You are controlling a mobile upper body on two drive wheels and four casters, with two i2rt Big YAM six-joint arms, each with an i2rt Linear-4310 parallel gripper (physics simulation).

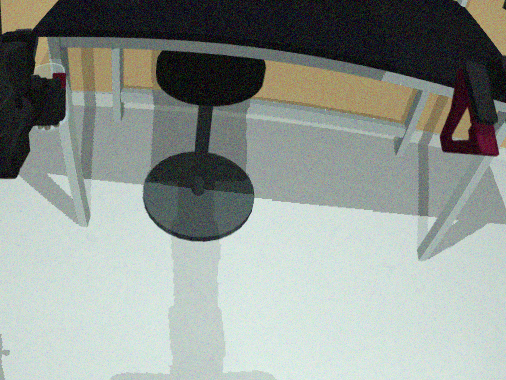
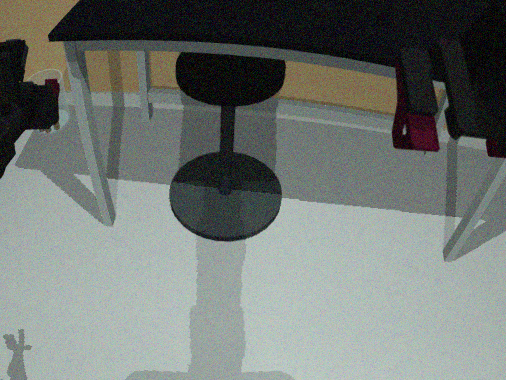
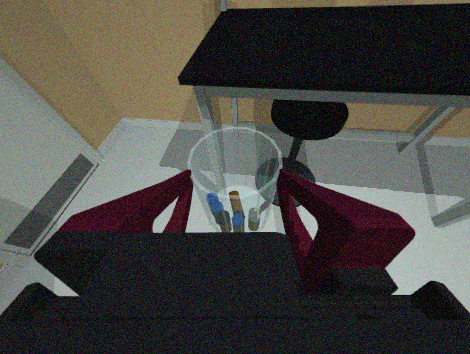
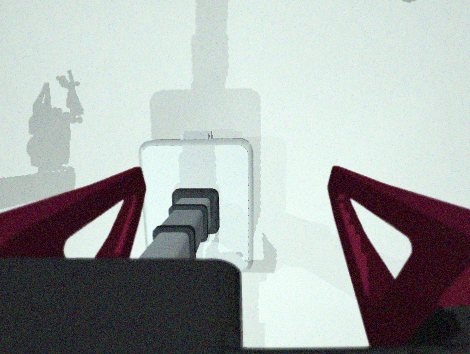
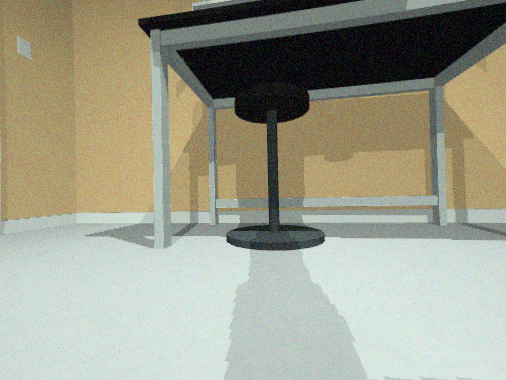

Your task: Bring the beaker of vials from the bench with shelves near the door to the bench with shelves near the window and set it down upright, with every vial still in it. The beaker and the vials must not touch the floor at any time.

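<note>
A clear beaker [image 3: 235,182] [image 1: 50,66] [image 2: 63,117] stands roughly upright between the fingers of my left gripper [image 3: 234,176], which is shut on it. It hangs in the air over the floor, apart from the bench. Several vials are inside: two with blue caps [image 3: 214,201] [image 3: 238,219], one with an orange-brown cap [image 3: 234,196] and one with a pale cap [image 3: 254,215]. Their lower ends are partly hidden. My right gripper [image 4: 236,176] [image 2: 460,142] is open and empty. A black-topped bench [image 3: 325,50] [image 1: 250,25] [image 2: 250,25] [image 5: 160,140] is ahead; whether it is the door or window one, I cannot tell.
A black round stool [image 1: 200,210] [image 2: 225,210] [image 3: 310,117] [image 5: 272,102] stands at the bench's front, its seat partly under the top. Grey bench legs [image 1: 75,165] [image 2: 95,165] reach the floor on either side. A tan wall [image 5: 110,125] is behind. A pale panel [image 3: 35,150] shows at left.
</note>
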